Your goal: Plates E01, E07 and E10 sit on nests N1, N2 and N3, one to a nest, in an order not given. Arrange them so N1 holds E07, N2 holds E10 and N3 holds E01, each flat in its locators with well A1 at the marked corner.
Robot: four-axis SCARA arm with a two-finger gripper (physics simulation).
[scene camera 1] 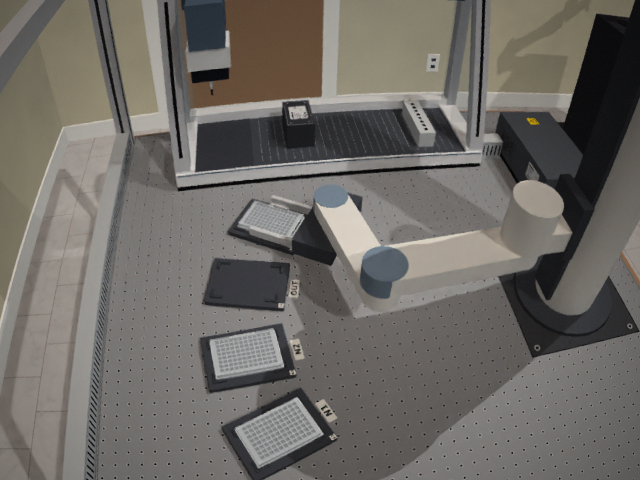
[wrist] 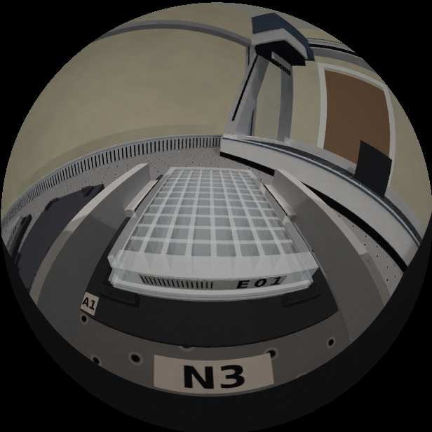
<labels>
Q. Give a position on a dark grey box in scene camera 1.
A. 549, 149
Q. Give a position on a nest N3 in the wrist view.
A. At 169, 321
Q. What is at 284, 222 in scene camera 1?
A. A white plate.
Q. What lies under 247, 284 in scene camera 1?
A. An out nest.
</labels>
